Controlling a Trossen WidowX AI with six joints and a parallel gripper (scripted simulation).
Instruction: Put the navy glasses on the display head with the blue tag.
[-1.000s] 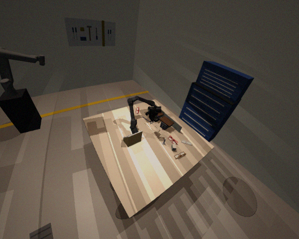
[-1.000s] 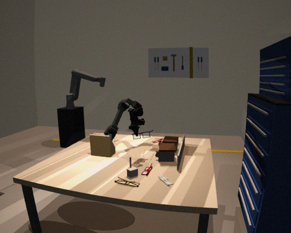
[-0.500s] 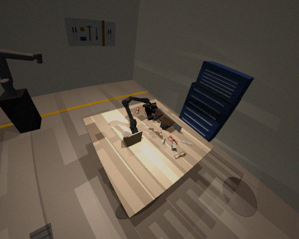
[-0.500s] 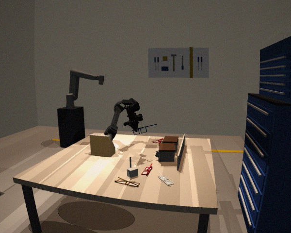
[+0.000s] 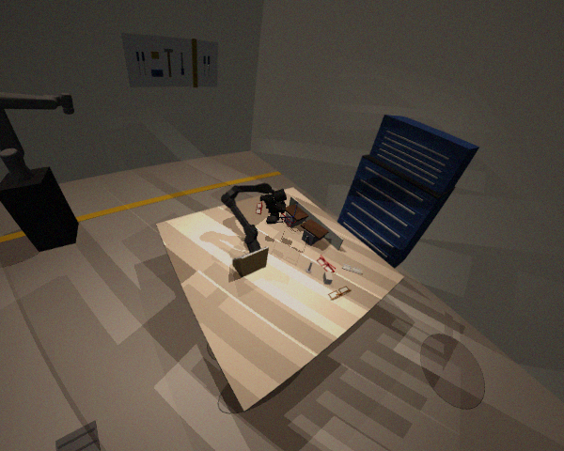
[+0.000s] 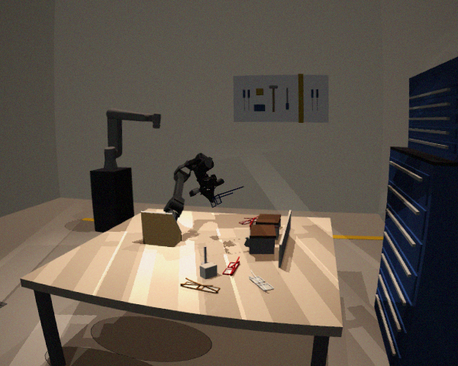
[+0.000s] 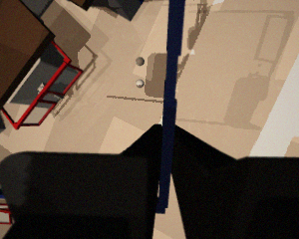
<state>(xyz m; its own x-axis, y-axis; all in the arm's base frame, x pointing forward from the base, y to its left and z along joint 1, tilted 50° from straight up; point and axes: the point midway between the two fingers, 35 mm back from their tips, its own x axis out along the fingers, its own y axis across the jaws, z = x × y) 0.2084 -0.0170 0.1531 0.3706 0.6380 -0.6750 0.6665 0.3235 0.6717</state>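
The dark display head lies 25 cm ahead of my gripper tip, 15 cm below it and 8 cm to the right of it. Round my gripper tip: upright panel 38 cm ahead, 16 cm below, 4 cm to the left.
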